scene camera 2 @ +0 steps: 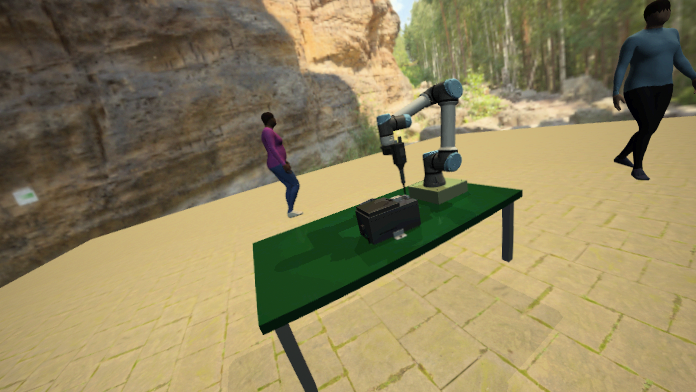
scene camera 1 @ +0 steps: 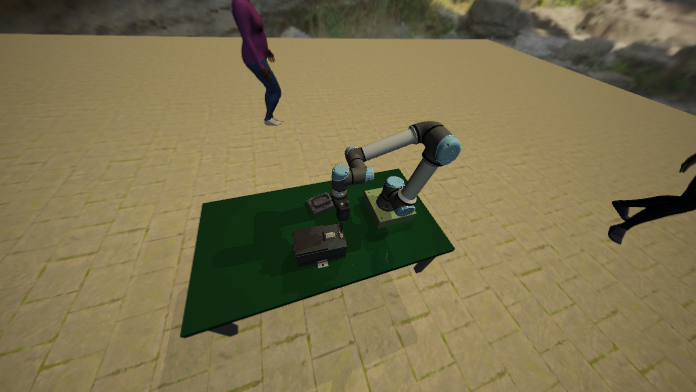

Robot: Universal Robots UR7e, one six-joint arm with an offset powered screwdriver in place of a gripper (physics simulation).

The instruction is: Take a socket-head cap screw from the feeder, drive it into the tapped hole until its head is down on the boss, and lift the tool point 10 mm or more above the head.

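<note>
The screw feeder (scene camera 1: 310, 242) (scene camera 2: 393, 223), a dark box, stands on the table. My screwdriver (scene camera 1: 341, 230) (scene camera 2: 404, 189) points down, its tip at the feeder's end nearest the robot base. Whether the tip touches a screw or carries one is too small to tell. A small dark grey part with a raised rim (scene camera 1: 320, 202) lies on the table behind the feeder in scene camera 1; I take it for the part with the tapped hole. The hole, its boss and any screw are too small to make out. This part does not show in scene camera 2.
The green table (scene camera 1: 225, 300) (scene camera 2: 300, 295) carries the robot's pale base block (scene camera 1: 395, 220) (scene camera 2: 440, 194). A small metal bracket (scene camera 1: 323, 264) (scene camera 2: 399, 234) sits at the feeder's front side. A person in purple (scene camera 1: 255, 40) (scene camera 2: 273, 147) and one in dark trousers (scene camera 1: 655, 205) (scene camera 2: 650, 110) are off the table.
</note>
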